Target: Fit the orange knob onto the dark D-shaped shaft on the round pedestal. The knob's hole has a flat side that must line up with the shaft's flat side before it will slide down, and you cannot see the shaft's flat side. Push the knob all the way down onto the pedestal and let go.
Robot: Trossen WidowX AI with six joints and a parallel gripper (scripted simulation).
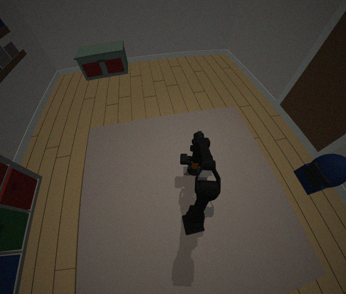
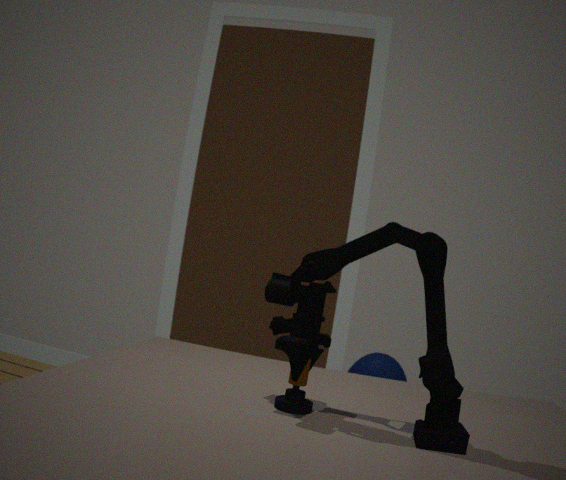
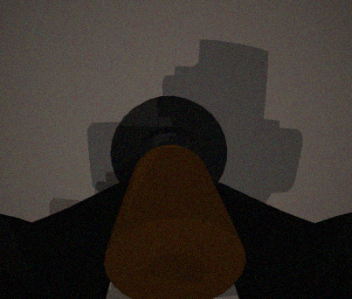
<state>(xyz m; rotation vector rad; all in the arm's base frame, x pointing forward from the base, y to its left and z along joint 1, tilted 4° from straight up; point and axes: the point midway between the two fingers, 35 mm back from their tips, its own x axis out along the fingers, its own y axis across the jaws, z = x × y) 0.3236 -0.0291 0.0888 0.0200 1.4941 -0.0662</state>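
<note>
My gripper tip is now 20 mm below the orange knob. Also, from my gripper tip: dark round pedestal 40 mm below.
</note>
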